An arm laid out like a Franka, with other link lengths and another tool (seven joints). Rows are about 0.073 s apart.
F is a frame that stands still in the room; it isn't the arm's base.
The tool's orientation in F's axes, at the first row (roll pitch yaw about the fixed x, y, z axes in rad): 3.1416, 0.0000, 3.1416
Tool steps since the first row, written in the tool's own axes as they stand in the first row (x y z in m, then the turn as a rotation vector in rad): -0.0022, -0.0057, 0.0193, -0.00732, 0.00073, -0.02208; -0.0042, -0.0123, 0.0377, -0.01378, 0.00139, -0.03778; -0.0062, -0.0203, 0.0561, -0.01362, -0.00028, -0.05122; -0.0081, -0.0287, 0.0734, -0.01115, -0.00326, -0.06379; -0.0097, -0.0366, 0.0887, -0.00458, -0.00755, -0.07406; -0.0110, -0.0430, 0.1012, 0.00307, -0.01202, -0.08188; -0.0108, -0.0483, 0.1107, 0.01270, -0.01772, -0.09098; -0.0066, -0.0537, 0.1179, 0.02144, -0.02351, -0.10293
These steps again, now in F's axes. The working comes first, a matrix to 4 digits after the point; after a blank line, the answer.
The tool's axes in the first row as the columns of a matrix, in F's axes (used below as rounded here):
-1.0000, 0.0000, 0.0000
0.0000, 1.0000, 0.0000
0.0000, 0.0000, -1.0000

0.0022, -0.0057, -0.0193, 0.00732, 0.00073, 0.02208; 0.0042, -0.0123, -0.0377, 0.01378, 0.00139, 0.03778; 0.0062, -0.0203, -0.0561, 0.01362, -0.00028, 0.05122; 0.0081, -0.0287, -0.0734, 0.01115, -0.00326, 0.06379; 0.0097, -0.0366, -0.0887, 0.00458, -0.00755, 0.07406; 0.0110, -0.0430, -0.1012, -0.00307, -0.01202, 0.08188; 0.0108, -0.0483, -0.1107, -0.01270, -0.01772, 0.09098; 0.0066, -0.0537, -0.1179, -0.02144, -0.02351, 0.10293
